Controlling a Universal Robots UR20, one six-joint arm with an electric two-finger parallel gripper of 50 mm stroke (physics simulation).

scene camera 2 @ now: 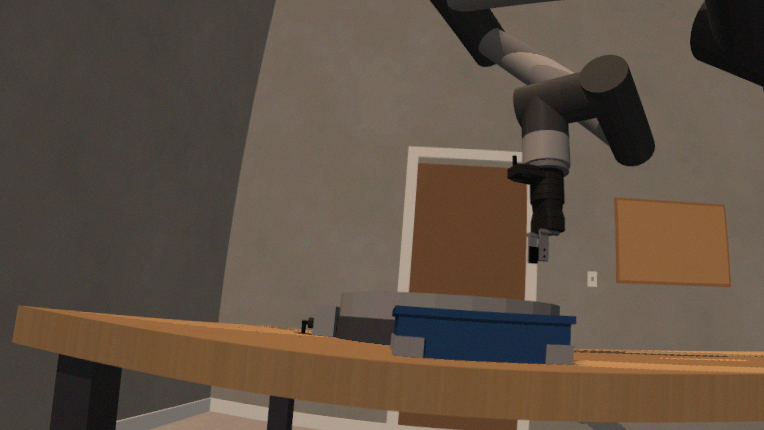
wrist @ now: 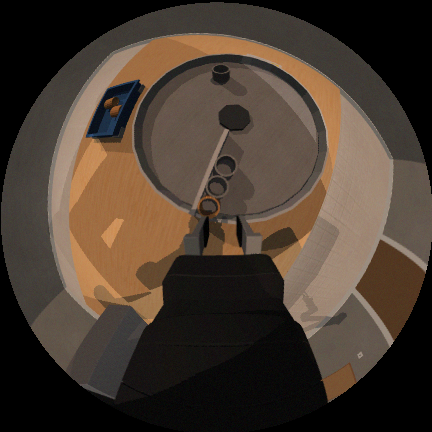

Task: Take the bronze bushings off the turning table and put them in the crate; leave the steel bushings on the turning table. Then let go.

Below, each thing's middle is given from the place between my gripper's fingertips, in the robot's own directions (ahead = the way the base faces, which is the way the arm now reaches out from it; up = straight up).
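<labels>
There is the blue crate (scene camera 2: 420, 332), and from my hand it lies 380 mm to the left, 230 mm ahead and 160 mm below. As for the grey turning table (wrist: 262, 115), my hand is 140 mm above it, 210 mm short of it and 10 mm to the right of it. Going by their middles, of the things named here the grey turning table is the nearest to my hand.
</labels>
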